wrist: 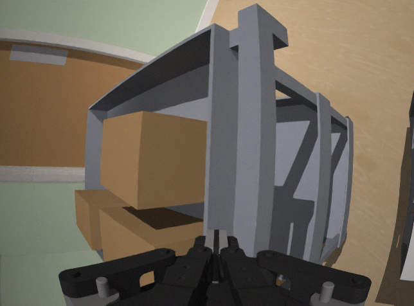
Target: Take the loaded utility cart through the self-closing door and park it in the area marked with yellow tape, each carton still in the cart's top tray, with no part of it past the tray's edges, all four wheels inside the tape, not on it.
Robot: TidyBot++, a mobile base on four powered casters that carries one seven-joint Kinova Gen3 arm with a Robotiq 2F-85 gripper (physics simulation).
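The grey utility cart (222, 125) fills the middle of the wrist view, seen turned on its side. Its handle bar (255, 135) runs up and down the view beside the tray's near wall. Three brown cartons (172, 160) (87, 220) (125, 235) show in the top tray; the lower part of the load is partly hidden by my gripper. My gripper (216, 241) is shut and empty, its fingertips at the tray's near wall, left of the handle bar in the view; whether they touch the cart I cannot tell. The yellow tape does not show.
A brown door (40, 115) with a grey plate (39, 54) and pale frame (40, 174) is set in a green wall (100, 15) beyond the cart. Wooden floor (382, 100) lies at the right. A dark and white object (409, 260) is cut off at the right edge.
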